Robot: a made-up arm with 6 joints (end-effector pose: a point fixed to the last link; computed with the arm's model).
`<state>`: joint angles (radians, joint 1 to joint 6).
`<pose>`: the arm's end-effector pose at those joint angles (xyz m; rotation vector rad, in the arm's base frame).
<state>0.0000 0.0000 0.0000 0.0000 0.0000 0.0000</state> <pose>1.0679 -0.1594 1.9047 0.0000 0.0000 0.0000</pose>
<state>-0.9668 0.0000 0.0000 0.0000 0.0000 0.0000</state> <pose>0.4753 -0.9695 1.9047 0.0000 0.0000 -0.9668</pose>
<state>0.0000 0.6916 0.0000 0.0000 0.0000 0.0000</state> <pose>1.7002 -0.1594 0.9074 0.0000 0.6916 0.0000</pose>
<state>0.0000 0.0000 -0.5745 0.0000 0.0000 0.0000</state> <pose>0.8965 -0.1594 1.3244 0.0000 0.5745 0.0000</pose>
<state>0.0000 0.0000 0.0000 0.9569 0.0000 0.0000</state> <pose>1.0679 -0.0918 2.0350 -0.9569 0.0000 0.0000</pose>
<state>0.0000 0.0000 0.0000 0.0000 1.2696 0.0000</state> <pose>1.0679 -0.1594 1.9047 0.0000 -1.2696 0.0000</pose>
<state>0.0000 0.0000 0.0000 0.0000 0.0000 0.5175</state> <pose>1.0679 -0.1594 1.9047 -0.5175 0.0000 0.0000</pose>
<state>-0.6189 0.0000 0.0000 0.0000 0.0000 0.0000</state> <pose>0.7774 -0.7494 1.9047 0.0000 0.0000 -0.6189</pose>
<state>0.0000 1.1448 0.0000 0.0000 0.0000 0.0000</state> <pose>1.6945 -0.1594 0.1247 0.0000 1.1448 0.0000</pose>
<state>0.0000 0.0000 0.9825 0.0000 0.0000 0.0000</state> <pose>0.5926 -0.1594 2.7931 0.0000 -0.9825 0.0000</pose>
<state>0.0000 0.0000 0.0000 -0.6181 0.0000 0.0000</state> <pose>1.0679 -0.1299 1.8123 0.6181 0.0000 0.0000</pose>
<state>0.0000 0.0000 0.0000 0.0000 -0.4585 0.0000</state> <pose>1.0679 -0.1594 1.9047 0.0000 0.4585 0.0000</pose>
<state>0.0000 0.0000 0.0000 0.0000 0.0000 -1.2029</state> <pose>1.0679 -0.1594 1.9047 1.2029 0.0000 0.0000</pose>
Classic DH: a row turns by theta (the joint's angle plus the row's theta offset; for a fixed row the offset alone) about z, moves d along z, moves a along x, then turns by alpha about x. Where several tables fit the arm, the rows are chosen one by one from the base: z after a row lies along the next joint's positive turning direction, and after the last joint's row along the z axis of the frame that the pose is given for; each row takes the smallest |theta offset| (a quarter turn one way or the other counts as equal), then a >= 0, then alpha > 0; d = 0 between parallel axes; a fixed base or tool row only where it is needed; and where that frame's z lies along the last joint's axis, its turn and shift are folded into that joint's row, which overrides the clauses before.
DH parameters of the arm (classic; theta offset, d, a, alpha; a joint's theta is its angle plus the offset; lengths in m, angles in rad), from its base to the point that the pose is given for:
joint 1: 0 0.5285 0 -1.5708
joint 2: -1.5708 0 1.3762 3.1416
joint 3: 0 0 0 -1.5708
joint 4: 0 -1.0679 0 1.5708
joint 5: 0 0.1594 0 -1.5708
joint 6: 1.5708 0 0 1.5708
tool (fixed): -1.5708 0 0 0

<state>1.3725 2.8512 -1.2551 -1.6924 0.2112 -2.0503</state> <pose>-0.0356 -0.0788 0.1777 -0.4279 -0.9592 -1.1359</pose>
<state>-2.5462 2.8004 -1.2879 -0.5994 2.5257 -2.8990</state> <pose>0.0012 0.1598 0.1508 -0.7447 1.3691 1.3140</pose>
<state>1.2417 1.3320 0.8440 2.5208 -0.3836 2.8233</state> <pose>0.6283 2.2411 0.4352 0.7025 0.5777 0.8788</pose>
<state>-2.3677 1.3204 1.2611 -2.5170 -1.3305 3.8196</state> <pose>-1.6216 -1.7656 0.7132 -2.0083 0.5915 -1.6333</pose>
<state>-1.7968 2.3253 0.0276 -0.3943 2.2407 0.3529</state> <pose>-0.1988 -0.2080 -1.1714 -0.3478 0.6482 -2.0206</pose>
